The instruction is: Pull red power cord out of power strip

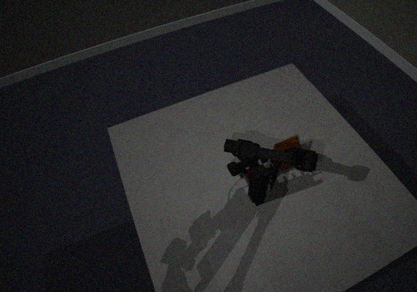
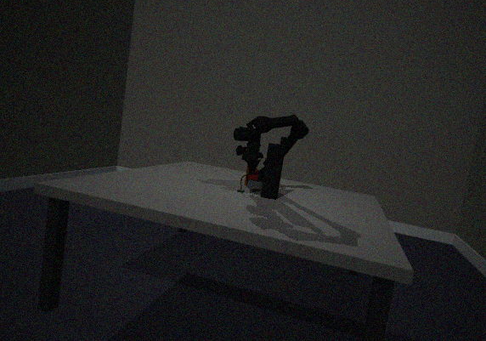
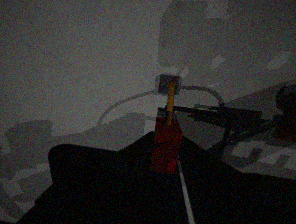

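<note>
Now: the red plug 3 cm to the left of my gripper tip and 1 cm behind it.
</note>
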